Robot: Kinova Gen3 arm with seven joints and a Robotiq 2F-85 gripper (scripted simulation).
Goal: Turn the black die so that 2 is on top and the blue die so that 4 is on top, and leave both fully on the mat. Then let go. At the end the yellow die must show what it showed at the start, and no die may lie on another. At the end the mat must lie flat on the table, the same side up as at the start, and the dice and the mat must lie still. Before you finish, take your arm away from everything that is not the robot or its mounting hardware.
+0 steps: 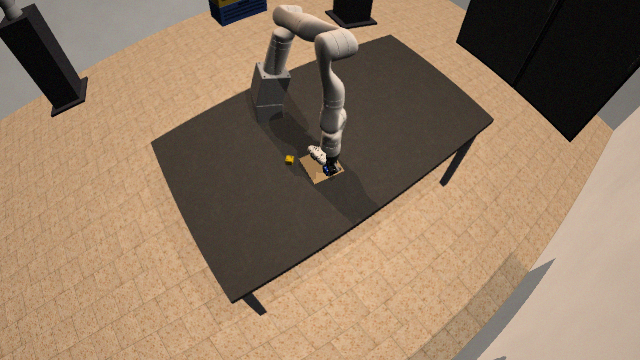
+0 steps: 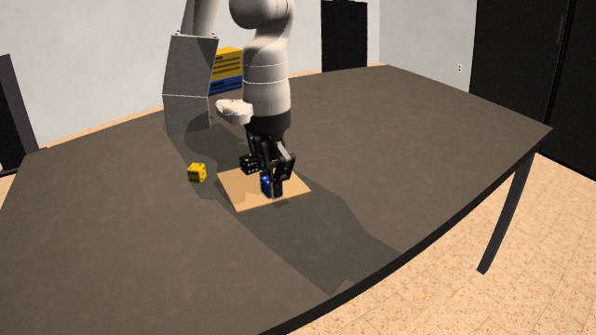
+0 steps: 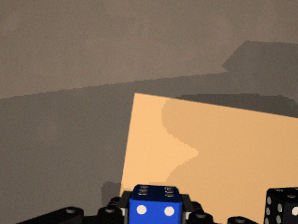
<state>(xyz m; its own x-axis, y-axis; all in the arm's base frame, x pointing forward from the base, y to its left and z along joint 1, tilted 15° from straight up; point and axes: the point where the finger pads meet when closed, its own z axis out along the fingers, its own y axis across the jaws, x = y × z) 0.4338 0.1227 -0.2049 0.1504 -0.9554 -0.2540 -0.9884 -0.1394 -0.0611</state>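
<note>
Now: hand right at the blue die. The rest, counted from my hand: yellow die: 11 cm behind, 12 cm to the right, 1 cm below; tan mat: 4 cm behind, 1 cm to the right, 2 cm below; black die: 9 cm behind, 1 cm to the right, 1 cm below.
</note>
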